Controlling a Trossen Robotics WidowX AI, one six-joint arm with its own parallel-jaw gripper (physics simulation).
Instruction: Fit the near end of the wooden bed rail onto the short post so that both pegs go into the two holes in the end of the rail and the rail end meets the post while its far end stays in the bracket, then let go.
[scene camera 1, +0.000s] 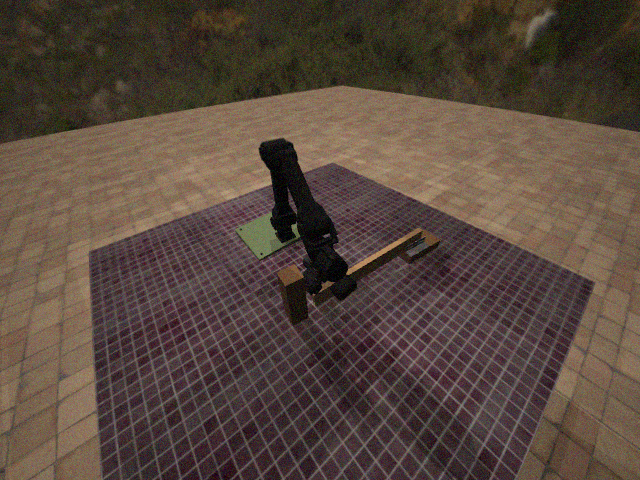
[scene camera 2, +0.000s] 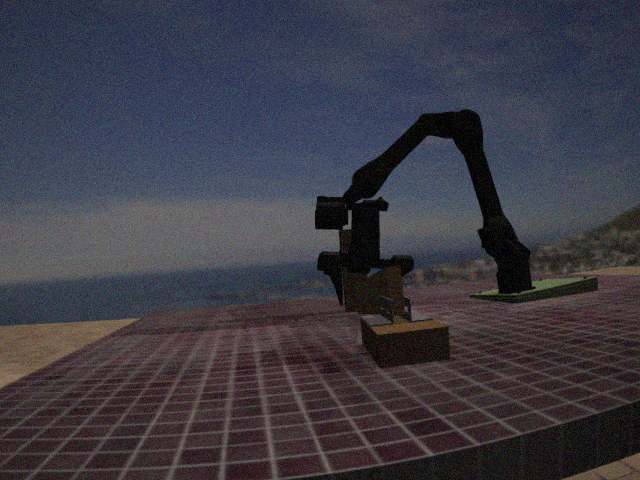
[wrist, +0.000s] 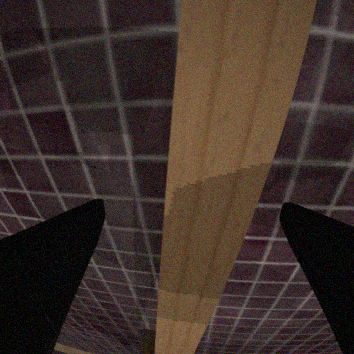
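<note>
The wooden bed rail reaches from the bracket to just beside the short post. Its near end is low, apart from the post by a small gap in scene camera 1. Its far end sits between the bracket's upright metal plates. The post stands upright. My gripper is open, low over the near part of the rail, with one finger on each side and space between them and the rail. The pegs and the holes do not show.
The purple tiled mat lies under everything. The arm's base stands on a green plate behind the post and rail in scene camera 1. The bracket's block also shows partly at the bottom of the wrist view.
</note>
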